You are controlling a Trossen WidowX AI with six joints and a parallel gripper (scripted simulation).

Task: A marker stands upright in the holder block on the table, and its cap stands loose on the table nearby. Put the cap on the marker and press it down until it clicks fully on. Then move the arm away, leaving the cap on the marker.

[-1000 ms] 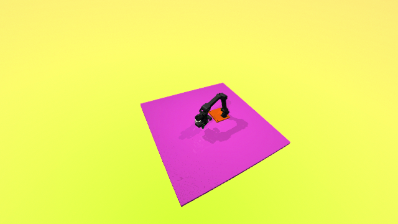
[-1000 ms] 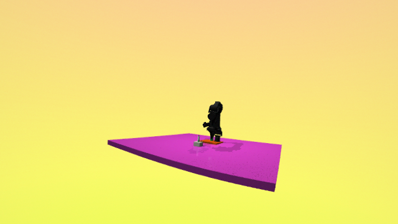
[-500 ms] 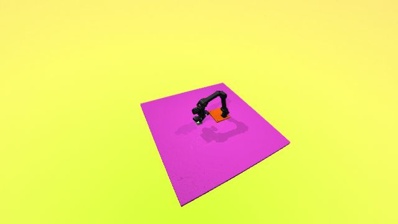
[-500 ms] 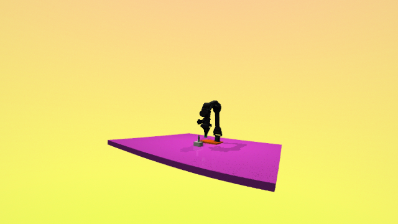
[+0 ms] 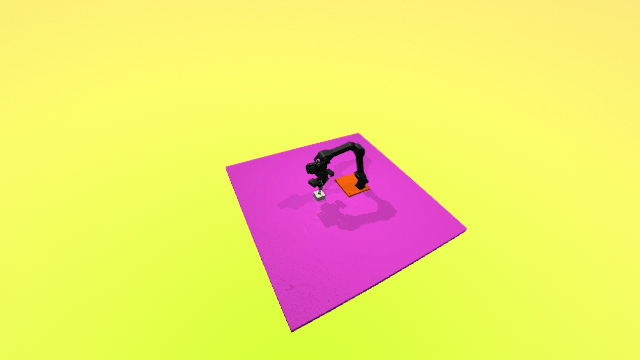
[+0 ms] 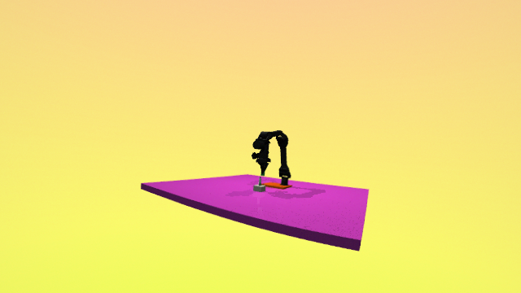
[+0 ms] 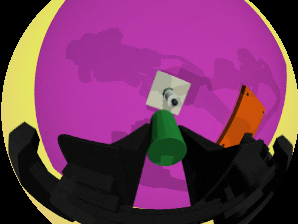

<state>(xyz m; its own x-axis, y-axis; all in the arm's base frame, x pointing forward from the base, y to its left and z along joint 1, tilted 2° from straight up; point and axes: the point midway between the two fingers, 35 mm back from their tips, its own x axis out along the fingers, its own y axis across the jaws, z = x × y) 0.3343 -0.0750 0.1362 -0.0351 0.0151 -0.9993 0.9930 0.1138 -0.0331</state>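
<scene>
The holder block is 110 mm below my gripper tip, 20 mm to the right of it and 10 mm behind it. The rest, counted from my gripper tip: green cap: 10 mm above.
</scene>
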